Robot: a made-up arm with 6 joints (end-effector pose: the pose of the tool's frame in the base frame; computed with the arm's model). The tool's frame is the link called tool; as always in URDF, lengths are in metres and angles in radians. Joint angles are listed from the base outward.
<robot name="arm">
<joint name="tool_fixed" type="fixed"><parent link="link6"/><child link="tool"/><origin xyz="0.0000 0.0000 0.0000" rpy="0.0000 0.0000 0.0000"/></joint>
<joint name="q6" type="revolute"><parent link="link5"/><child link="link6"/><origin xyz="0.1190 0.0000 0.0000" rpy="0.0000 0.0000 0.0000"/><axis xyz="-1 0 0"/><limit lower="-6.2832" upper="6.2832" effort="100" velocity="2.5"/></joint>
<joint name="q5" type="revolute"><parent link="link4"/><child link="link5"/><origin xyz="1.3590 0.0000 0.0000" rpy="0.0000 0.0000 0.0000"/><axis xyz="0 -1 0"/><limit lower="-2.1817" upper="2.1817" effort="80" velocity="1.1"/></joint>
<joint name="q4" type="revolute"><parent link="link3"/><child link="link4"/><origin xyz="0.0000 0.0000 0.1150" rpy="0.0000 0.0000 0.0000"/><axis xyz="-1 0 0"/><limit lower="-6.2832" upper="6.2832" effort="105" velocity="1.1"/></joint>
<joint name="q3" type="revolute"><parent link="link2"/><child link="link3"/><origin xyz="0.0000 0.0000 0.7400" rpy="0.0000 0.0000 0.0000"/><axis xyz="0 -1 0"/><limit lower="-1.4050" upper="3.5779" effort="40" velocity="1.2"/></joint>
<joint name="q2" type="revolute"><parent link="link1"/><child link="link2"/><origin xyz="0.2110 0.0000 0.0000" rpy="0.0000 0.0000 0.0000"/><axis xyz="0 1 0"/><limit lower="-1.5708" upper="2.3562" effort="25" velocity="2.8"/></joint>
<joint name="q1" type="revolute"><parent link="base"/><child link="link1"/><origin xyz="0.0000 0.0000 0.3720" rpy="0.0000 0.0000 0.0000"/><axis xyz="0 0 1"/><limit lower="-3.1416" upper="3.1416" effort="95" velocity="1.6"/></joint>
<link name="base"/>
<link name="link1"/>
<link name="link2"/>
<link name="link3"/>
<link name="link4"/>
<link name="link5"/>
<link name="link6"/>
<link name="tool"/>
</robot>
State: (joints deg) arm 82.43 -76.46 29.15 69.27 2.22 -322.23
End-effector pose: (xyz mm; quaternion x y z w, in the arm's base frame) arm -138.4 -1009.0 1937.3 -0.0493 -0.6876 -0.2523 0.6790
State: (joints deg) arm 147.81 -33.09 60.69 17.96 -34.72 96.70
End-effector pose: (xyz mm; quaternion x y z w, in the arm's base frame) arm 298.4 -163.2 2442.3 0.0194 -0.7209 0.3733 0.5836
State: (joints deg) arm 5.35 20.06 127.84 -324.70 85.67 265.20
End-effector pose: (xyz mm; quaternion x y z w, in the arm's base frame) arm -160.4 53.9 2305.1 -0.2514 -0.6959 0.6632 0.1127
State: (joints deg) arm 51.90 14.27 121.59 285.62 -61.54 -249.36
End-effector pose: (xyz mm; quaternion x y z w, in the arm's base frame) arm -147.8 -25.1 2414.8 -0.2190 -0.8529 0.2825 0.3806
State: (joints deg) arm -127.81 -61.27 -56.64 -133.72 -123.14 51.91
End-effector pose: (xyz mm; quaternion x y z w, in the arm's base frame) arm -456.2 -705.4 1015.4 0.0696 -0.2732 0.0703 0.9568
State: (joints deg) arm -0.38 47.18 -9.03 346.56 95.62 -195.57
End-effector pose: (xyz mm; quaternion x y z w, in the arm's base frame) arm 1694.2 -38.8 -116.8 -0.9223 0.0702 -0.3477 0.1537
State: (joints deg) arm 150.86 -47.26 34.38 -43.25 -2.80 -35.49
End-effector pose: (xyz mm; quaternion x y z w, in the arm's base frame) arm 196.5 -114.1 2352.5 -0.5915 -0.3410 -0.6861 0.2513
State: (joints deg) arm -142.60 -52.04 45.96 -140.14 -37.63 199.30
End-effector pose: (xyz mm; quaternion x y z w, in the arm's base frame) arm 619.2 414.8 2242.5 0.8979 -0.0656 0.3857 0.2019
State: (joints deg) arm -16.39 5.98 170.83 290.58 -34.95 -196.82
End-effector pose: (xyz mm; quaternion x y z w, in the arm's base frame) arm -1077.2 383.4 1400.8 0.4496 0.6059 0.6414 0.1388
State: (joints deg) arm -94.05 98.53 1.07 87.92 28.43 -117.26
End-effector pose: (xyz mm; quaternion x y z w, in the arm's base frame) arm -4.9 -870.7 -1204.2 0.7747 0.2543 -0.4412 0.3749
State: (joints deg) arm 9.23 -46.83 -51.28 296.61 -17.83 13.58
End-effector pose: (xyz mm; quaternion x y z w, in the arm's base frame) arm 1126.7 216.1 862.4 0.4055 0.1892 0.1516 0.8813
